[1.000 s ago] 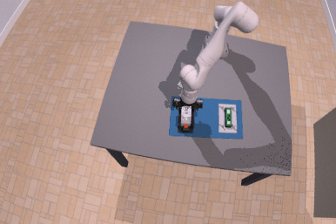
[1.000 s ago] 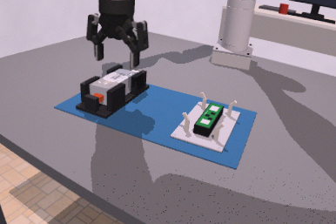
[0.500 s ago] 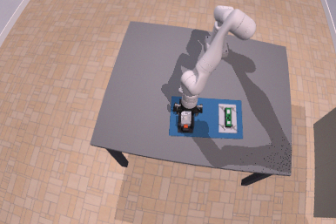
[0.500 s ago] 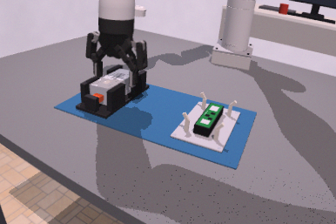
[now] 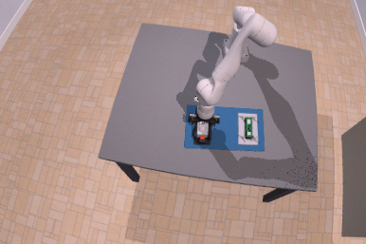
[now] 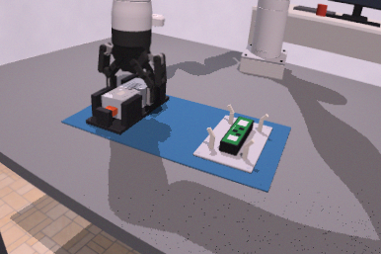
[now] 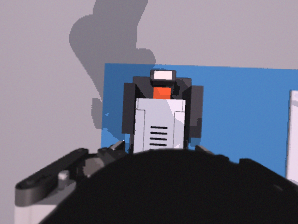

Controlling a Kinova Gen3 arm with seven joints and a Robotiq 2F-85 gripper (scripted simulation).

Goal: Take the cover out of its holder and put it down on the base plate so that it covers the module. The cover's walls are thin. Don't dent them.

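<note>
Right now the light grey cover is 10 mm below my hand.
</note>
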